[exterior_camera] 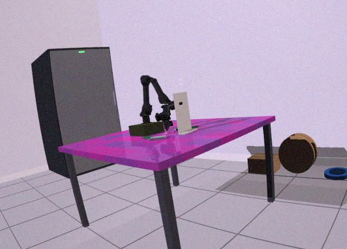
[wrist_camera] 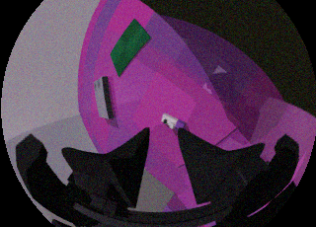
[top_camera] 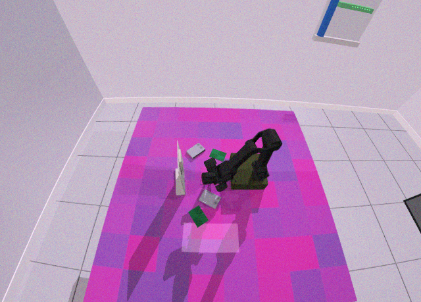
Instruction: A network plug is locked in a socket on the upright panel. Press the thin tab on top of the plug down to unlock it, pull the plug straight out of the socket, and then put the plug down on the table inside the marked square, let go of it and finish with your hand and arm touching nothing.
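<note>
Right now my gripper tip is 1 cm to the left of the pale network plug and 2 cm above it. From my gripper tip the other things lie so: green card (4 cm ahead, 25 cm to the left, 3 cm below); marked square (3 cm below); upright white panel (16 cm ahead, 5 cm to the left, 10 cm above).
</note>
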